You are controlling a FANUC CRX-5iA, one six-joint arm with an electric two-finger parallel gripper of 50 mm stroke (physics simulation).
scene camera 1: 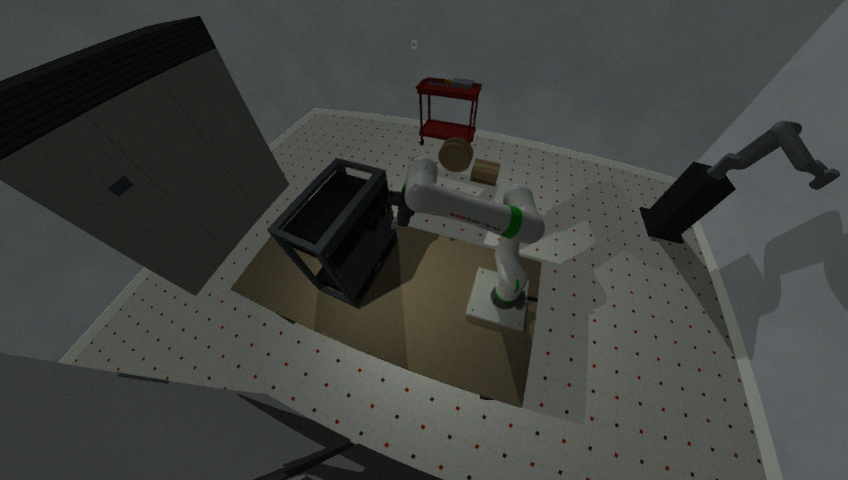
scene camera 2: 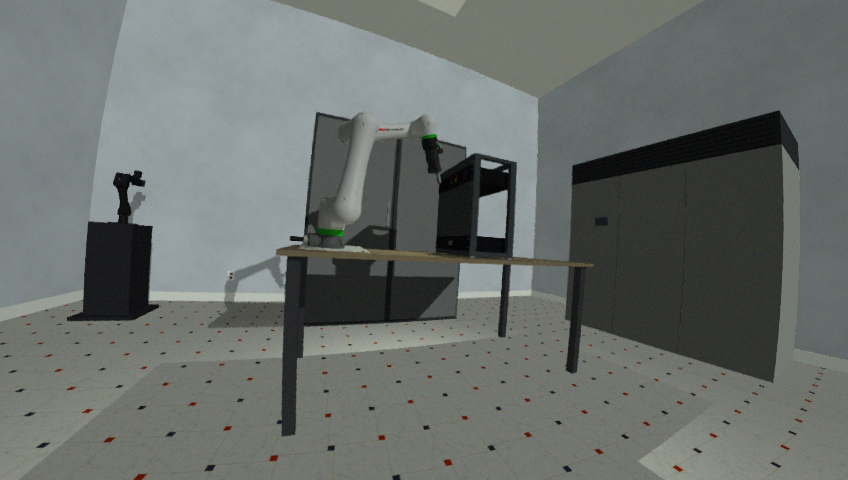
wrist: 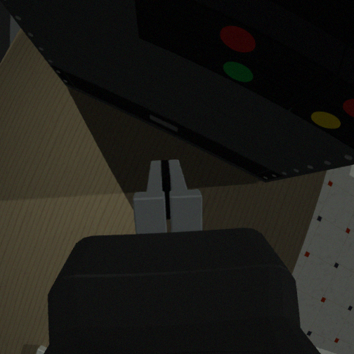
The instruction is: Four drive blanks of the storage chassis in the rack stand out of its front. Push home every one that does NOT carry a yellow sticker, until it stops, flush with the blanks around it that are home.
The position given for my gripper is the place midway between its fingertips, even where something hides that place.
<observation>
I see my gripper (wrist: 165, 177) and a rack (scene camera 1: 343, 225).
The rack shows as well in scene camera 2 (scene camera 2: 457, 223) and in the wrist view (wrist: 225, 84).
</observation>
